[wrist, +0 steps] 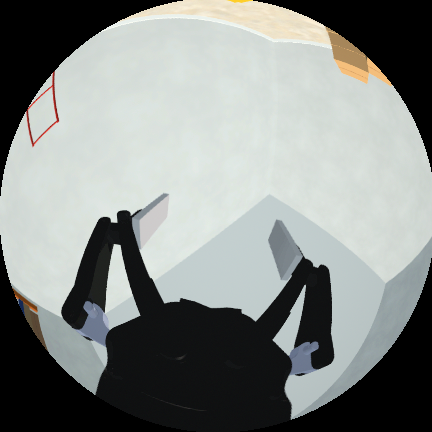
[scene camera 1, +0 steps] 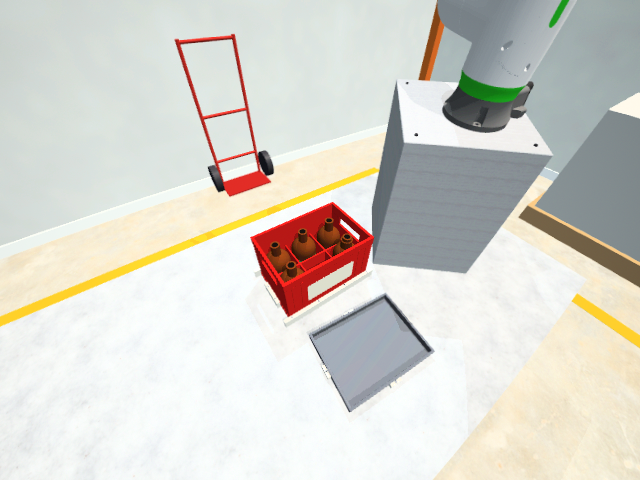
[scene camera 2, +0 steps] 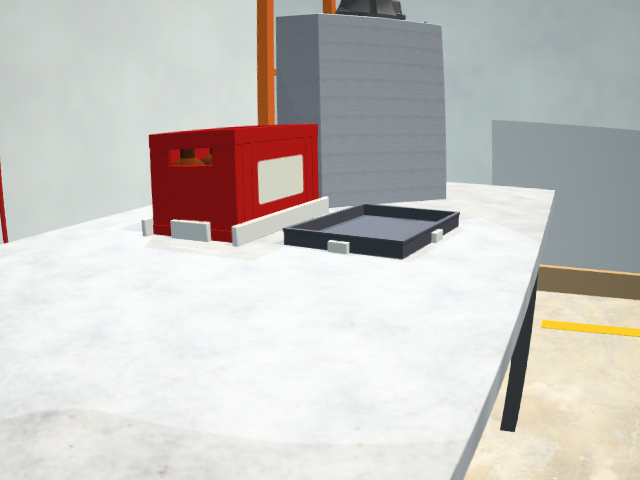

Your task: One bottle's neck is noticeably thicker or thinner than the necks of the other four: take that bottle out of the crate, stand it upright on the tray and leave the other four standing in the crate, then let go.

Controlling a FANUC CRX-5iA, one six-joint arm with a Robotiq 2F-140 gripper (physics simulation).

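Frame: origin at the arm's base, x right, y ahead, z up, level; millimetres.
Where they show: gripper, fingertip midpoint: (wrist: 220,217); arm's base, link origin: (scene camera 1: 473,115) (scene camera 2: 365,18).
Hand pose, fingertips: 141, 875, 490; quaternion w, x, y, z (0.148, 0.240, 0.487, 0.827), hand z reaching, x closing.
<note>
Each offset is from my fingertips to the top centre of the thing, as dx, dy, dz. "spot": to the spot under its first point.
A red crate @(-123, -459, -753) (scene camera 1: 297,297) (scene camera 2: 196,201) stands on the table with several brown bottles upright in its compartments. The bottle at the front right (scene camera 1: 346,250) looks thicker in the neck than the bottles at the back right (scene camera 1: 328,236), back middle (scene camera 1: 303,246), back left (scene camera 1: 278,257) and front left (scene camera 1: 291,272). The crate's walls hide the lower parts of the bottles. A dark grey tray @(-388, -506, -902) (scene camera 1: 369,353) (scene camera 2: 372,248) lies empty beside the crate. My gripper (wrist: 220,217) is open and empty, facing the walls and ceiling, away from crate and tray; it does not show in the scene views.
A tall grey pedestal (scene camera 1: 444,206) (scene camera 2: 382,113) carries the arm, close to the crate's right end. Low pale strips @(spot: -231, -452, -913) (scene camera 2: 281,221) edge the crate, and small pale blocks @(spot: -402, -373, -918) (scene camera 2: 338,246) touch the tray. A red hand truck (scene camera 1: 248,183) stands by the wall.
</note>
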